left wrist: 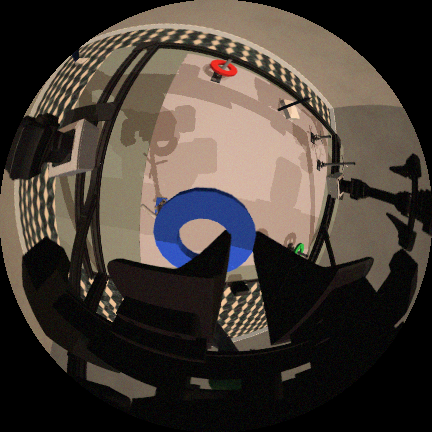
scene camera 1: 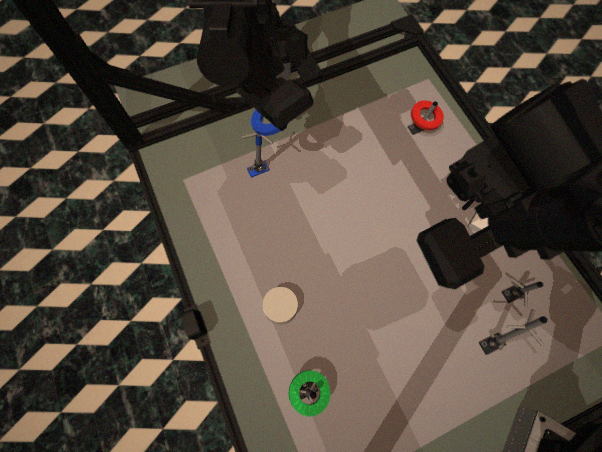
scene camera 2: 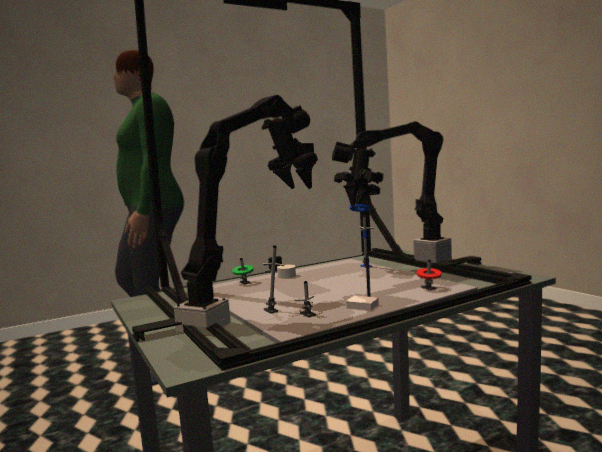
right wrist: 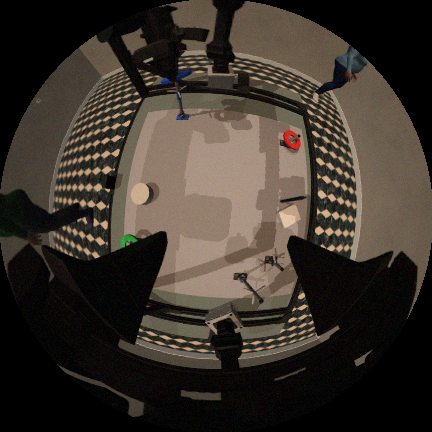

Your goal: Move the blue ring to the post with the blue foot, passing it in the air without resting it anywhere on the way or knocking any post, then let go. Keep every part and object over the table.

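Pixels of known places: left gripper, fingertip midpoint: (left wrist: 240, 236) (scene camera 2: 354, 207) (right wrist: 174, 79); right gripper, fingertip midpoint: (left wrist: 388, 189) (scene camera 1: 461, 225) (scene camera 2: 301, 188) (right wrist: 230, 240); left arm's base at its link origin: (left wrist: 62, 147) (scene camera 2: 432, 238) (right wrist: 220, 69); right arm's base at its link origin: (left wrist: 340, 185) (scene camera 2: 201, 302) (right wrist: 224, 325).
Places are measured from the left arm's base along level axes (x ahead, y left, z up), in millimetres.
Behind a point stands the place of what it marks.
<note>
The blue ring (scene camera 1: 257, 124) {x 254, y -147, z 137 mm} (scene camera 2: 359, 207) {x 278, y -100, z 143 mm} (left wrist: 202, 200) {x 252, y -93, z 148 mm} (right wrist: 184, 75) {x 279, y -98, z 151 mm} is held in the air by my left gripper (scene camera 2: 360, 201) {x 282, y -120, z 143 mm} (left wrist: 240, 236) {x 282, y -120, z 143 mm}, which is shut on its rim. The post with the blue foot (scene camera 1: 258, 170) {x 220, y -147, z -73 mm} (scene camera 2: 366, 265) (left wrist: 160, 202) {x 215, y -130, z -61 mm} (right wrist: 182, 117) {x 221, y -142, z -78 mm} stands upright, with thin side pegs near its top. The ring is close to the post's top; in the left wrist view its band hides the top, and no post shows through its hole. Whether they touch, I cannot tell. My right gripper (scene camera 2: 301, 187) {x 578, y -42, z 232 mm} (right wrist: 230, 240) {x 578, y -42, z 232 mm} is open and empty, high above the table.
A red ring (scene camera 1: 419, 124) {x 338, y 188, z -33 mm} (scene camera 2: 429, 273) {x 341, y 233, z -37 mm} and a green ring (scene camera 1: 297, 395) {x 635, y -323, z -32 mm} (scene camera 2: 243, 270) {x 659, y -276, z -37 mm} are on short posts. Two grey posts (scene camera 2: 272, 285) {x 759, y 34, z -14 mm} (scene camera 2: 306, 295) {x 722, y 130, z -32 mm} have side pegs. A round cream block (scene camera 1: 280, 305) {x 492, y -266, z -50 mm} and a square cream block (right wrist: 289, 216) {x 582, y 186, z -65 mm} beside a tall black rod (right wrist: 293, 199) {x 533, y 164, z -2 mm} stand apart.
</note>
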